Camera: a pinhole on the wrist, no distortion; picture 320 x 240 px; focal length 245.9 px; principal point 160.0 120.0 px. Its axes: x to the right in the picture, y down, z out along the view. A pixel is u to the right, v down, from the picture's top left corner.
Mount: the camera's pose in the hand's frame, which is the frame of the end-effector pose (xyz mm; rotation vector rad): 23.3 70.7 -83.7 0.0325 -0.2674 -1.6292
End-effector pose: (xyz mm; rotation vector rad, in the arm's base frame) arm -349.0 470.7 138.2 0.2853 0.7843 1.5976
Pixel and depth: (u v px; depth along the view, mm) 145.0 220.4 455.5
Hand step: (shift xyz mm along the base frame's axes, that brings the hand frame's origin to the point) 85.0 243.7 355.6
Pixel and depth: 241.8 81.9 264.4
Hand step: 99.6 -11.4 165.5
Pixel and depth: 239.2 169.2 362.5
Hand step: 168.7 113.6 219.7
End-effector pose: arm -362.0 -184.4 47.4 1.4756 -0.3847 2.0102
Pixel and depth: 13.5 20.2 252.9
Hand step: -51.0 -304.7 -31.9
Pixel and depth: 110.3 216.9 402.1
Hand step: 97.7 -306.5 238.4
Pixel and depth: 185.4 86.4 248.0
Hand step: 74.8 -169.2 8.7
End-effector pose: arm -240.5 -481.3 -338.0 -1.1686 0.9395 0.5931
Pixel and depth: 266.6 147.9 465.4
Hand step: 159.1 368.6 92.7
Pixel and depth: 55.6 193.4 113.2
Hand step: -80.0 63.5 -98.4
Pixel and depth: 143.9 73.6 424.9
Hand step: -106.8 355.0 59.2
